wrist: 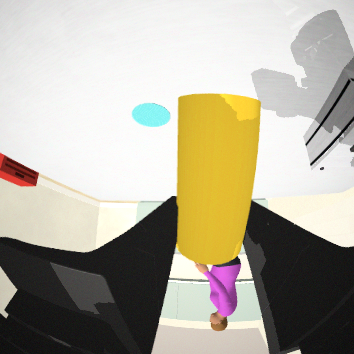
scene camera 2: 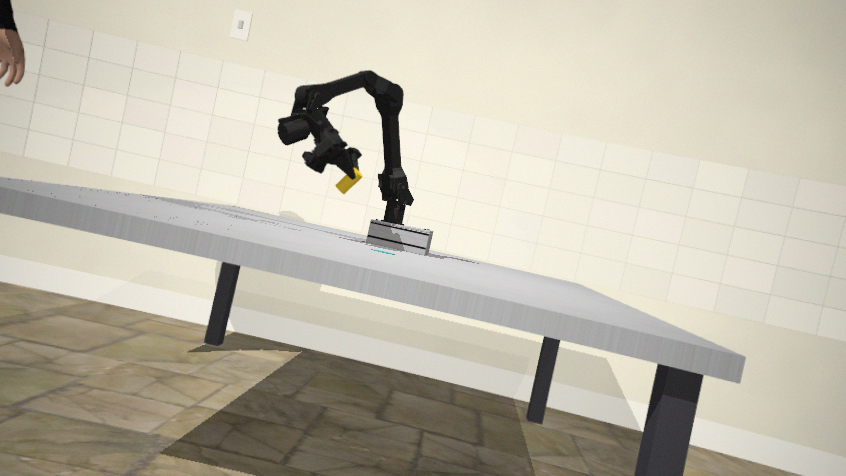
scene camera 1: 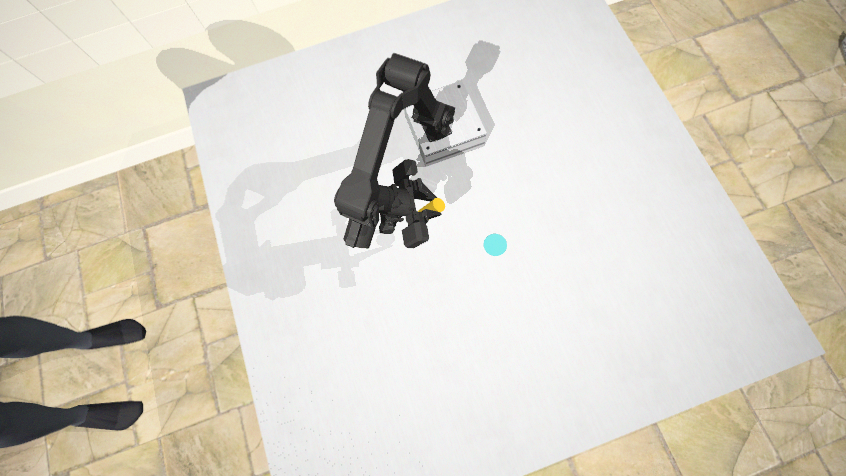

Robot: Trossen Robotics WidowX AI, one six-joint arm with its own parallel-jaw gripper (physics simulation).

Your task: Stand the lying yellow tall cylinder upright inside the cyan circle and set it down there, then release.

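Seen in the pictures: gripper, fingertip midpoint: point(wrist: 208, 204) point(scene camera 2: 356, 179) point(scene camera 1: 439, 207); arm's base, link origin: point(scene camera 2: 392, 223) point(scene camera 1: 436, 128).
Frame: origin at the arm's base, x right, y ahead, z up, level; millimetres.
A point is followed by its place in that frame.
Observation:
The yellow cylinder point(scene camera 1: 438, 204) {x 91, y 244, z 112 mm} point(scene camera 2: 347, 181) {x 109, y 256, z 81 mm} point(wrist: 217, 175) {x 126, y 239, z 88 mm} is held well above the table, tilted between upright and flat in scene camera 2. My gripper point(scene camera 1: 436, 207) {x 89, y 244, z 91 mm} point(scene camera 2: 356, 172) {x 89, y 244, z 91 mm} point(wrist: 208, 204) {x 89, y 244, z 91 mm} is shut on it, with one black finger on each side in the wrist view. The cyan circle point(scene camera 1: 495, 244) {x -27, y 335, z -69 mm} point(scene camera 2: 383, 252) {x -28, y 347, z -70 mm} point(wrist: 151, 115) {x -27, y 334, z -69 mm} lies flat on the table. In scene camera 1 it is to the lower right of the cylinder, and in the wrist view it shows left of the cylinder's far end.
The arm's grey base box point(scene camera 1: 455, 148) {x -29, y 63, z -24 mm} point(scene camera 2: 398, 236) {x -31, y 63, z -33 mm} point(wrist: 327, 122) {x -26, y 63, z -40 mm} stands on the white table point(scene camera 1: 532, 355) {x 4, y 620, z -69 mm} point(scene camera 2: 473, 298) {x -232, y 856, z -78 mm} point(wrist: 75, 65) {x 99, y 389, z -70 mm}. In scene camera 1 it is above the gripper. The arm's shadow falls across the table. A person point(wrist: 223, 290) and a red object point(wrist: 17, 171) show beyond the table.

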